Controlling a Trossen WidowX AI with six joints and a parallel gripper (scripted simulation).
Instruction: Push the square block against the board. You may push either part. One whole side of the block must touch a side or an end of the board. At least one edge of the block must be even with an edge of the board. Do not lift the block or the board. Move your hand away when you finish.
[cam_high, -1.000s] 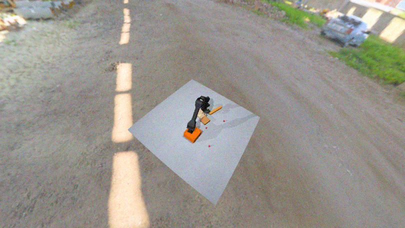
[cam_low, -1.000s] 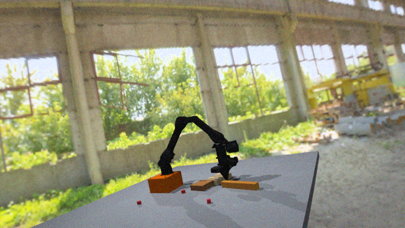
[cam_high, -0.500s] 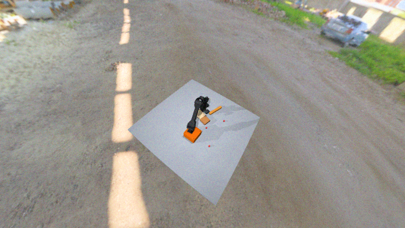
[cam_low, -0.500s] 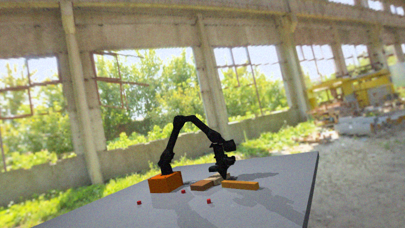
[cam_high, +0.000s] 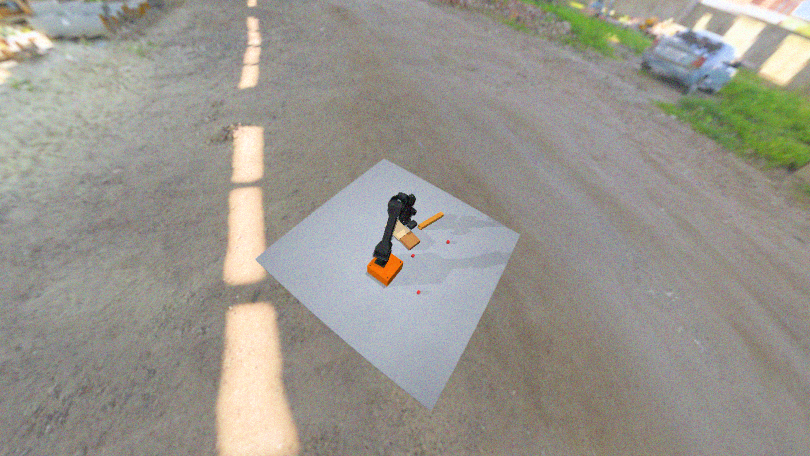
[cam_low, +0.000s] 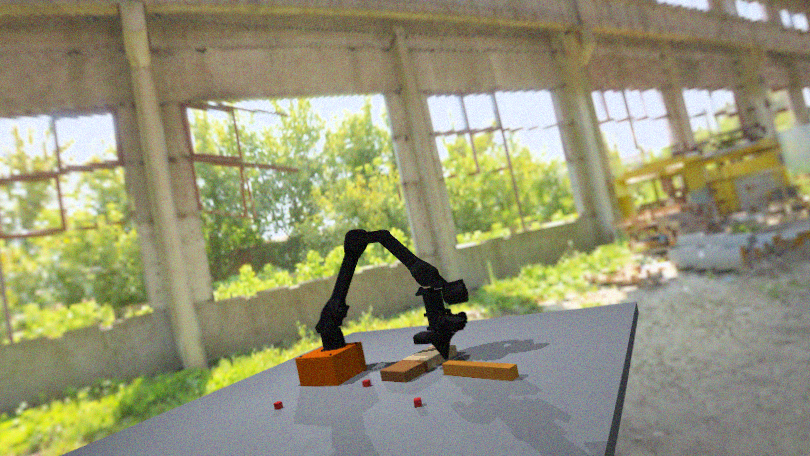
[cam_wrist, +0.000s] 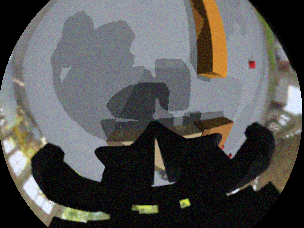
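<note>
My gripper tip is 60 mm past the pale tan flat block, 20 mm to the right of it and 10 mm below it. The rest, counted from my gripper tip: long orange board 150 mm to the right, 130 mm ahead, 10 mm above; then brown square block 100 mm to the right, 100 mm behind, 10 mm above.
</note>
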